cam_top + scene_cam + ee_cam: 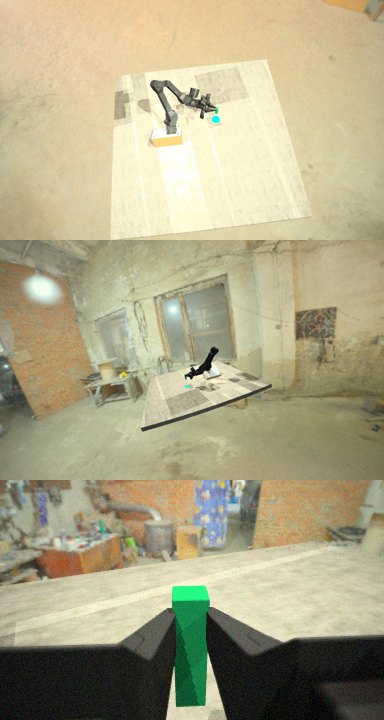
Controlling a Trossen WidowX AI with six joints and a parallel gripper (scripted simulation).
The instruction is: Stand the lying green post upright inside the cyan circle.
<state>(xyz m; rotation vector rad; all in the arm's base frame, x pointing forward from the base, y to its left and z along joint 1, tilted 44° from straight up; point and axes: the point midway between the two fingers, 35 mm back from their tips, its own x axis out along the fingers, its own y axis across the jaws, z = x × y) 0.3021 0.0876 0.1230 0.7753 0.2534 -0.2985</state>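
My gripper tip is now 150 mm above the cyan circle. From my gripper tip the other things lie so: green post 20 mm below.
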